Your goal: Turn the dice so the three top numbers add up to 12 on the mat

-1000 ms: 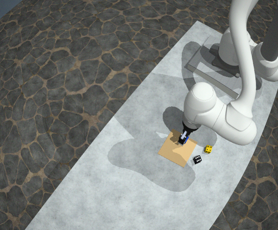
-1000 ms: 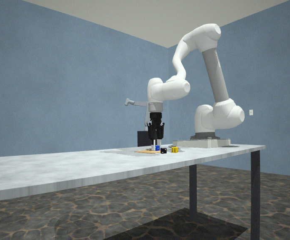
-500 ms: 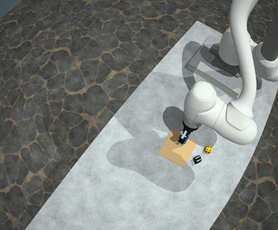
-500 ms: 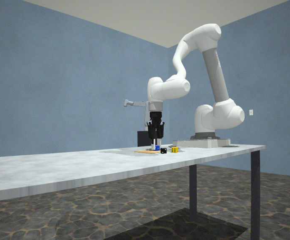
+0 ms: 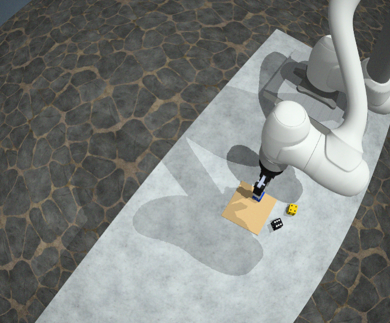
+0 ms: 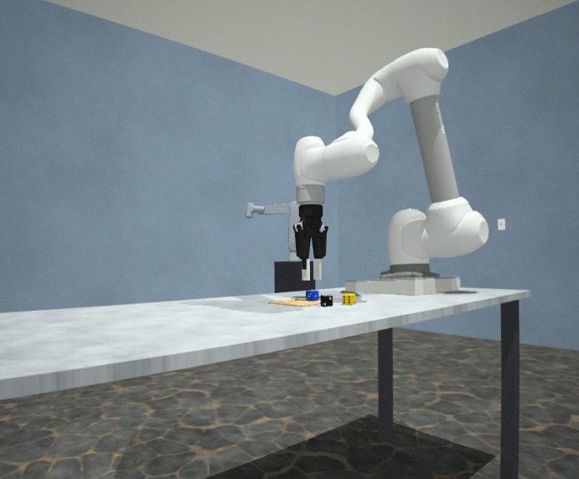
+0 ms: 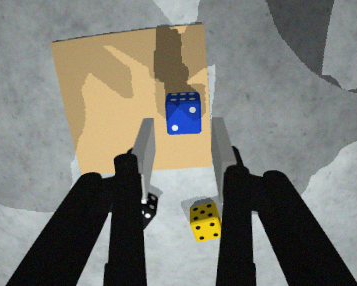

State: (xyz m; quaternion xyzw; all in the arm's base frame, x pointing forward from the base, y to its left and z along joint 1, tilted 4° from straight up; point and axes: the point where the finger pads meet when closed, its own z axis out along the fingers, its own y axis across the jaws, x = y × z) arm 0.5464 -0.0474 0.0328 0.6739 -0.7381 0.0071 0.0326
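Right now the black die is 110 mm to the left of my hand, 80 mm below it and 60 mm ahead of it. The rest, counted from my hand: blue die 80 mm below; tan mat 100 mm below, 50 mm ahead; yellow die 130 mm to the left, 80 mm below, 10 mm behind.
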